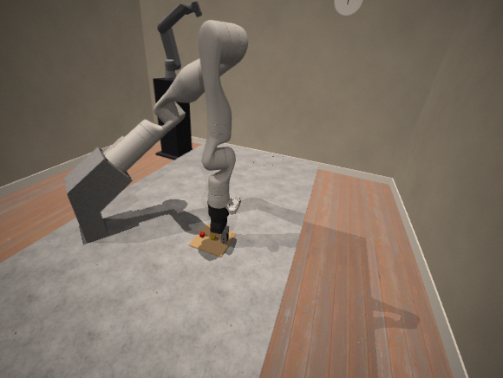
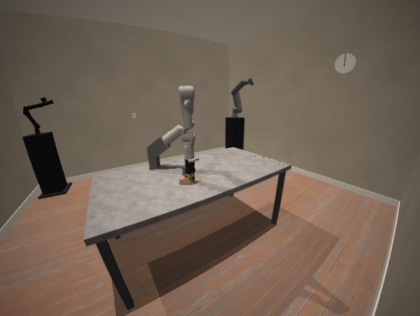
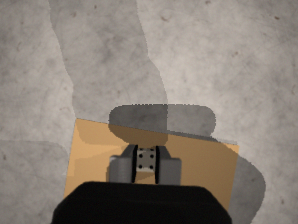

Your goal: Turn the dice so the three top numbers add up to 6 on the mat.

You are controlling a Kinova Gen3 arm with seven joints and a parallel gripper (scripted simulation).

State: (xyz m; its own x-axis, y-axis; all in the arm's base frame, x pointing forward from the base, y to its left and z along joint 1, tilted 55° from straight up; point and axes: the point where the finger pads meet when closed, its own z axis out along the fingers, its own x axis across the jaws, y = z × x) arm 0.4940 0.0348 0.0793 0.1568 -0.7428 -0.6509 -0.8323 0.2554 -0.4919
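The white die lies 10 mm below my hand. From my hand the other things lie so: tan mat (50 mm behind, 10 mm to the right, 20 mm below); then red die (90 mm behind, 20 mm to the right, 10 mm below); then yellow die (50 mm behind, 10 mm to the right, 10 mm below).
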